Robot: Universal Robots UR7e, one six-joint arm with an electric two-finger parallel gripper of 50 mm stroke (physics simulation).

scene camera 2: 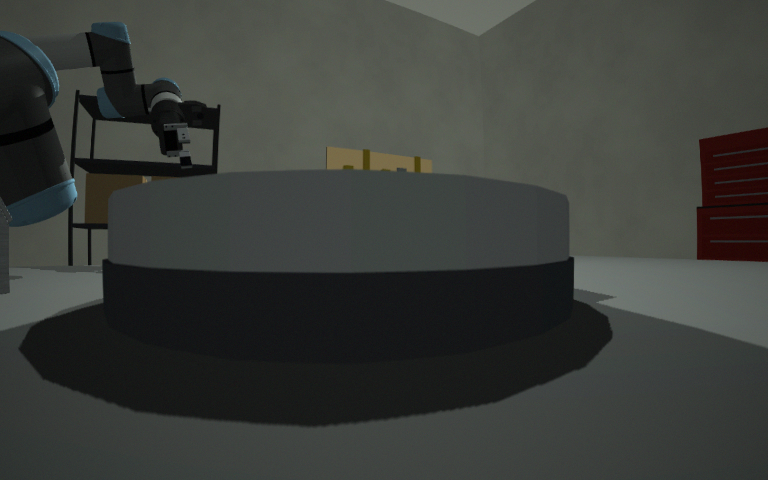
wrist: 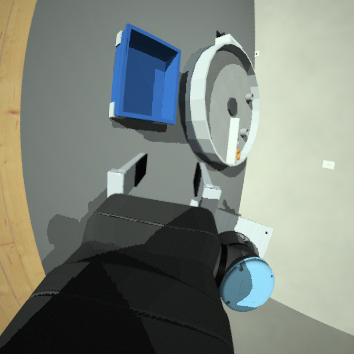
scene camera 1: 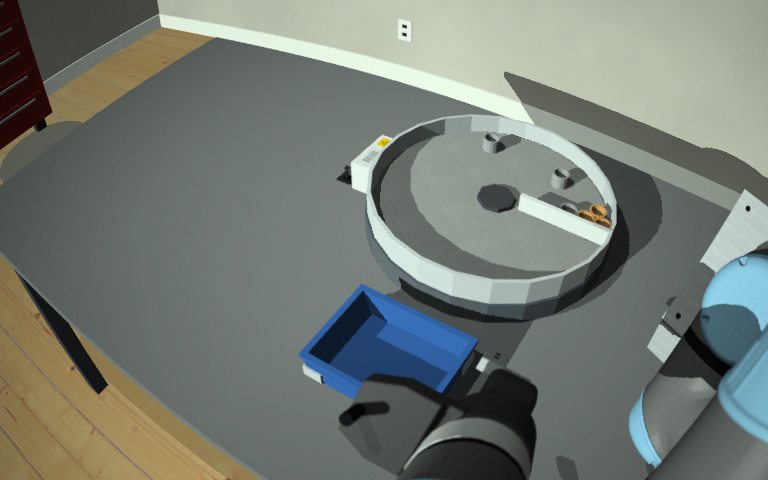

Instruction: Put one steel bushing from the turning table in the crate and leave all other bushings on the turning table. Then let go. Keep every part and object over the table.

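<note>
The turning table has a pale raised rim. Two grey steel bushings stand apart on its disc. A third steel bushing is partly hidden behind the white bar. Several orange bushings cluster beside it, near the rim. The blue crate is empty in its visible part. My gripper is open and empty, raised above the table by the crate's near right corner in scene camera 1, where its body hides part of the crate.
The white bar runs from near the dark hub to the rim. A white control box sits on the rim's left side. The arm's base and blue joint stand at the right.
</note>
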